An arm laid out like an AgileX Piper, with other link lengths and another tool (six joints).
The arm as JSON. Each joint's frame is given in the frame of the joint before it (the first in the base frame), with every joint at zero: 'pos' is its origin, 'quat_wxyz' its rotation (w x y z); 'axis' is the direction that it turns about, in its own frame. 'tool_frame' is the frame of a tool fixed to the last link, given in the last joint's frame.
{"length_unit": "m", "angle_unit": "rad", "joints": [
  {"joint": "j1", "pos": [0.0, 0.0, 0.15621], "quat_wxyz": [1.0, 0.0, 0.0, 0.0], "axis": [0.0, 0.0, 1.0]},
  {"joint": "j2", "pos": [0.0, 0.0, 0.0], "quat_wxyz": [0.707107, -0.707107, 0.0, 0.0], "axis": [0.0, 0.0, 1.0]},
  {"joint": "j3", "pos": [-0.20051, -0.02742, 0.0], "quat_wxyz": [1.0, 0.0, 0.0, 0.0], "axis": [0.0, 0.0, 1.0]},
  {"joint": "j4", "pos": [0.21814, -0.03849, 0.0], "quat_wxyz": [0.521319, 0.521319, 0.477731, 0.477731], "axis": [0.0, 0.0, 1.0]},
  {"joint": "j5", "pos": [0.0, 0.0, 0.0], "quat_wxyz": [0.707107, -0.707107, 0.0, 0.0], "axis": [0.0, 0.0, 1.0]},
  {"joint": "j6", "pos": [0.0, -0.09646, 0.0], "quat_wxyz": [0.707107, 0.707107, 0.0, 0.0], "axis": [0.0, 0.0, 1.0]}
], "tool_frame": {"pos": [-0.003, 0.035, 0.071], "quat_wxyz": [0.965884, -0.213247, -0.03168, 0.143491]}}
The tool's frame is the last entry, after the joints.
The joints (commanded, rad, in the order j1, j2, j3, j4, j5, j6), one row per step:
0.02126 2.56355 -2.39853 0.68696 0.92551 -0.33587
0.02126 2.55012 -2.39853 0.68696 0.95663 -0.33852
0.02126 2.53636 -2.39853 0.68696 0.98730 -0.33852
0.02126 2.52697 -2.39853 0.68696 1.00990 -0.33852
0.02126 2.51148 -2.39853 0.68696 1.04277 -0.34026
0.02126 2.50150 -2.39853 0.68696 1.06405 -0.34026
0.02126 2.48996 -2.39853 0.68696 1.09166 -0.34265
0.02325 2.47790 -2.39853 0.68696 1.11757 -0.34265
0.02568 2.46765 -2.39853 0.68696 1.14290 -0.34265
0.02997 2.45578 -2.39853 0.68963 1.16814 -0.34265
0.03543 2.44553 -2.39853 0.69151 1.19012 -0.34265
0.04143 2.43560 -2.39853 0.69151 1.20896 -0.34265
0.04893 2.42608 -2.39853 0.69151 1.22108 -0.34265
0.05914 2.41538 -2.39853 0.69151 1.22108 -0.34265
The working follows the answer.
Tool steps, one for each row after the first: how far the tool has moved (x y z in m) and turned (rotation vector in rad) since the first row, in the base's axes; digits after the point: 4 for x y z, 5 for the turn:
-0.0046 0.0017 0.0046 -0.00023 0.00927 0.02145
-0.0092 0.0033 0.0095 0.00069 0.01923 0.04087
-0.0126 0.0044 0.0127 0.00120 0.02732 0.05519
-0.0178 0.0060 0.0182 0.00079 0.03632 0.07719
-0.0212 0.0069 0.0217 0.00094 0.04280 0.09069
-0.0257 0.0081 0.0256 -0.00020 0.05131 0.10981
-0.0303 0.0100 0.0298 -0.00045 0.05929 0.12822
-0.0348 0.0120 0.0333 -0.00083 0.06864 0.14671
-0.0398 0.0151 0.0377 0.00110 0.07617 0.16716
-0.0444 0.0184 0.0415 0.00208 0.08282 0.18672
-0.0486 0.0215 0.0451 0.00105 0.08748 0.20468
-0.0521 0.0251 0.0487 -0.00005 0.08735 0.21987
-0.0541 0.0295 0.0535 -0.00110 0.07665 0.23008

Tool pose at each row, in the base's axes (x y z in m, rotation vector in rad; rounded; the steps above come from the unrounded poses):
0.4887 0.1249 0.1520 0.08403 2.19466 1.34229
0.4841 0.1266 0.1566 0.06694 2.20931 1.35590
0.4795 0.1282 0.1615 0.05282 2.22305 1.36986
0.4760 0.1293 0.1647 0.04277 2.23386 1.38014
0.4709 0.1309 0.1702 0.02437 2.24831 1.39375
0.4675 0.1318 0.1737 0.01381 2.25765 1.40277
0.4629 0.1330 0.1776 -0.00226 2.27117 1.41384
0.4584 0.1349 0.1818 -0.01768 2.28334 1.42541
0.4538 0.1369 0.1853 -0.03243 2.29672 1.43717
0.4489 0.1400 0.1897 -0.04992 2.30743 1.45218
0.4443 0.1433 0.1935 -0.06749 2.31767 1.46539
0.4400 0.1464 0.1971 -0.08552 2.32704 1.47489
0.4366 0.1500 0.2007 -0.10370 2.33152 1.48159
0.4345 0.1544 0.2055 -0.12325 2.32548 1.48296

